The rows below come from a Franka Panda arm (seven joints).
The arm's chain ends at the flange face. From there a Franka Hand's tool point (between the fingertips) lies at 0.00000 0.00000 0.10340 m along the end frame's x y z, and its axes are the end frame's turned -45 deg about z.
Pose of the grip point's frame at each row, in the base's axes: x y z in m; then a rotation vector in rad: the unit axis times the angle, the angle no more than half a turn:
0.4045 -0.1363 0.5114 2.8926 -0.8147 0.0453
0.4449 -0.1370 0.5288 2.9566 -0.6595 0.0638
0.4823 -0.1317 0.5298 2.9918 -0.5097 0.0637
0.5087 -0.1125 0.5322 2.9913 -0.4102 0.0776
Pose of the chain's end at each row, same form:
0.4053 -0.1220 0.6138 2.3762 -1.8719 0.1210
0.4432 -0.1248 0.6315 2.4978 -1.7538 0.1247
0.4799 -0.1202 0.6325 2.5880 -1.6277 0.1214
0.5052 -0.0994 0.6347 2.6295 -1.5371 0.1431

